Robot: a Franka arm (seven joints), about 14 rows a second.
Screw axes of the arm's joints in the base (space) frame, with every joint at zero. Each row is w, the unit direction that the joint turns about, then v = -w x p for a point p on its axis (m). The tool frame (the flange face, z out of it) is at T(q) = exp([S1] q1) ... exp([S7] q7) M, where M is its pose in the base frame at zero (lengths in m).
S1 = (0, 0, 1, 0, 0, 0)
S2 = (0, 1, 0, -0.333, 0, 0)
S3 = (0, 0, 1, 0, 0, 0)
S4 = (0, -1, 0, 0.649, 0, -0.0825)
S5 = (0, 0, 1, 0, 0, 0)
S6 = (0, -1, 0, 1.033, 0, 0)
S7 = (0, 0, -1, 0, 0.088, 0)
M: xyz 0.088 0 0.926 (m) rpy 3.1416 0 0 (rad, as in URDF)
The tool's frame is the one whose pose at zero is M.
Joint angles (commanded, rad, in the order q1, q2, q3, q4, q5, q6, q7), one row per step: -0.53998, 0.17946, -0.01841, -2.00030, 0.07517, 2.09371, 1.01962; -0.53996, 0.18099, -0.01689, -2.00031, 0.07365, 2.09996, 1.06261; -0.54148, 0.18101, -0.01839, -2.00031, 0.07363, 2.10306, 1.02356; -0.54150, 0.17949, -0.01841, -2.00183, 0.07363, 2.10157, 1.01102; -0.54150, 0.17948, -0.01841, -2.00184, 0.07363, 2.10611, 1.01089; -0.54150, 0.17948, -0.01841, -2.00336, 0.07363, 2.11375, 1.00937; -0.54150, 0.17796, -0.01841, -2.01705, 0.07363, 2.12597, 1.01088; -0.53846, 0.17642, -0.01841, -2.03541, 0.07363, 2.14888, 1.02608; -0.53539, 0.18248, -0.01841, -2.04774, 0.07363, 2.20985, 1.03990
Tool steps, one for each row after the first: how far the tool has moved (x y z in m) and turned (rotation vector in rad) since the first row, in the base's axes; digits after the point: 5 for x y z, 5 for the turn. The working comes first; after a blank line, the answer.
Tool pose at each row, in the base's axes (x y z in m, rotation vector in rad; the steps are taken from these numbers as rounded here): 0.49254, -0.30306, 0.36316, -2.13875, 2.24264, 0.15104; 0.49357, -0.30283, 0.36276, -2.09413, 2.28769, 0.14494; 0.49294, -0.30451, 0.36299, -2.13352, 2.24818, 0.13882; 0.49241, -0.30419, 0.36309, -2.14732, 2.23449, 0.14069; 0.49282, -0.30450, 0.36345, -2.14689, 2.23404, 0.13376; 0.49317, -0.30481, 0.36339, -2.14769, 2.23208, 0.12436; 0.49112, -0.30368, 0.35920, -2.14551, 2.23488, 0.12419; 0.48982, -0.30109, 0.35387, -2.13084, 2.24947, 0.11531; 0.49334, -0.30189, 0.35003, -2.11199, 2.25881, 0.05099

0.00103, 0.00023, -0.00040, -0.00516, 0.00080, -0.04074; 0.00040, -0.00145, -0.00017, -0.00569, -0.00531, -0.00506; -0.00013, -0.00113, -0.00007, -0.00437, -0.00529, 0.00746; 0.00028, -0.00144, 0.00029, -0.00695, -0.00902, 0.00733; 0.00063, -0.00175, 0.00023, -0.01043, -0.01415, 0.00840; -0.00142, -0.00062, -0.00396, -0.01091, -0.01376, 0.00616; -0.00272, 0.00197, -0.00929, -0.01538, -0.01700, -0.00727; 0.00080, 0.00117, -0.01313, -0.04020, -0.05059, -0.02144
